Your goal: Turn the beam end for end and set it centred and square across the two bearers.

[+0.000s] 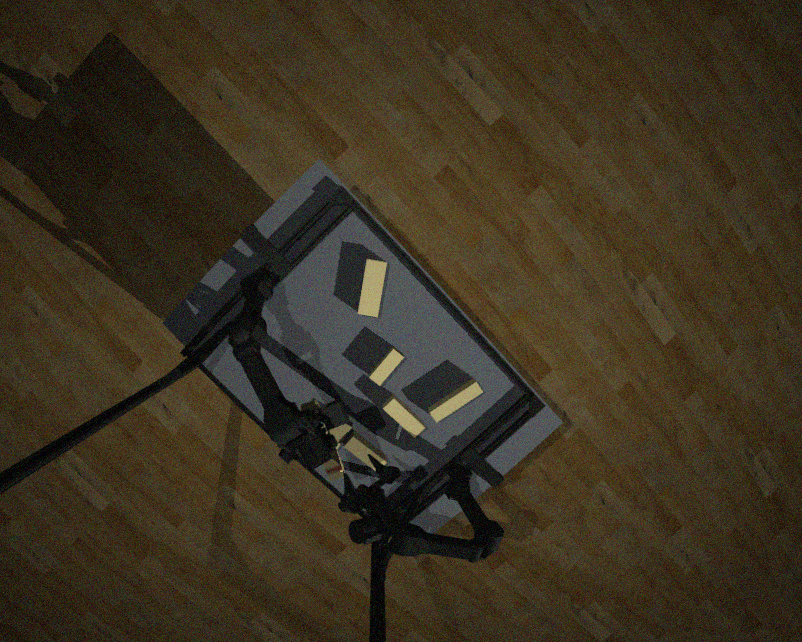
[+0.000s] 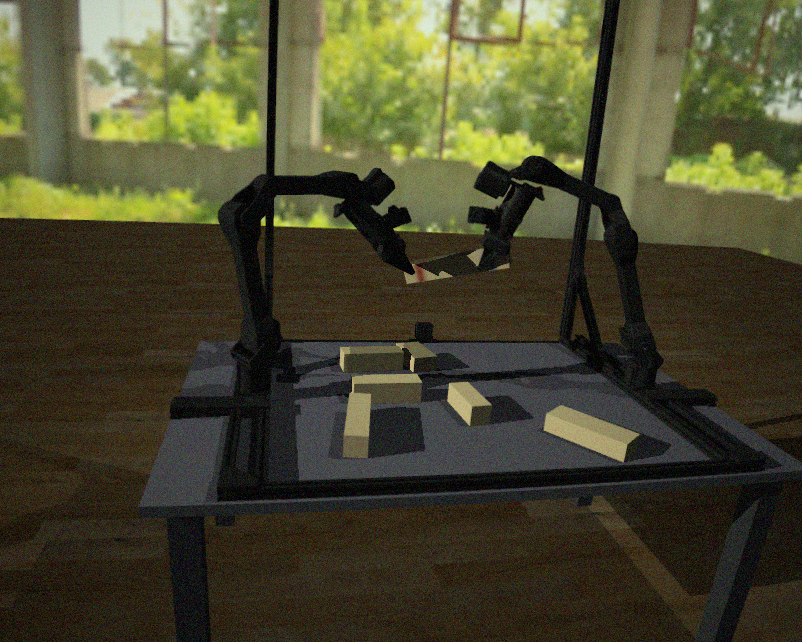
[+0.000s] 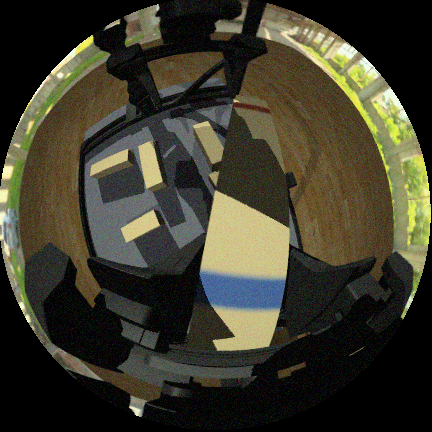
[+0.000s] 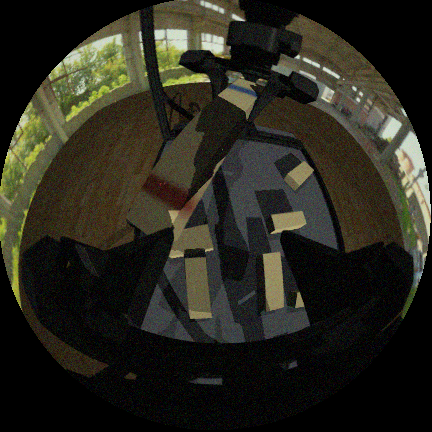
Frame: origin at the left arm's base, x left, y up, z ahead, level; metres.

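Seen in the pictures: left gripper, fingertip midpoint: [image 2: 480, 267] [image 3: 237, 239] [image 4: 231, 118]; right gripper, fingertip midpoint: [image 1: 356, 464] [image 2: 410, 270] [image 3: 197, 101] [image 4: 228, 234]; left arm's base, origin of the base link: [image 1: 263, 280] [image 2: 639, 384]; right arm's base, origin of the base link: [image 1: 456, 470] [image 2: 252, 389] [image 3: 146, 108].
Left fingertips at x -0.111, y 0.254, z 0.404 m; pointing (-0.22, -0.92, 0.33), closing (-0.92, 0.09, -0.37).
Offsets run from my left fingertips to a thing's top centre. "*": to the spot under its first point. Level surfaces: height alone.
The beam [image 2: 448, 265] [image 3: 245, 238] [image 4: 177, 165] is a long tan bar with a blue band at one end and a red band at the other. It hangs tilted, high above the back of the table. My left gripper [image 2: 494, 257] [image 3: 237, 239] [image 4: 231, 118] is shut on it at the blue band. My right gripper [image 2: 405, 264] [image 4: 228, 234] is open and empty, with its tips close by the red-banded end. Several tan blocks lie on the grey table {dy -0.273 m} [image 2: 462, 452], among them a pair at the back {* dy -0.240, dx -0.035, dz +0.234 m} [image 2: 372, 358] {* dy -0.235, dx -0.037, dz +0.115 m} [image 2: 420, 356]. I cannot tell which blocks are the bearers.
More tan blocks lie in front: one in the middle [image 2: 387, 386] [image 1: 404, 417], one lengthwise at the left [image 2: 358, 423] [image 1: 456, 401], one in the centre [image 2: 469, 403] [image 1: 386, 367] and one at the right [image 2: 591, 433] [image 1: 372, 288]. A dark frame [image 2: 462, 487] rims the table. Two upright poles [image 2: 590, 159] stand behind.
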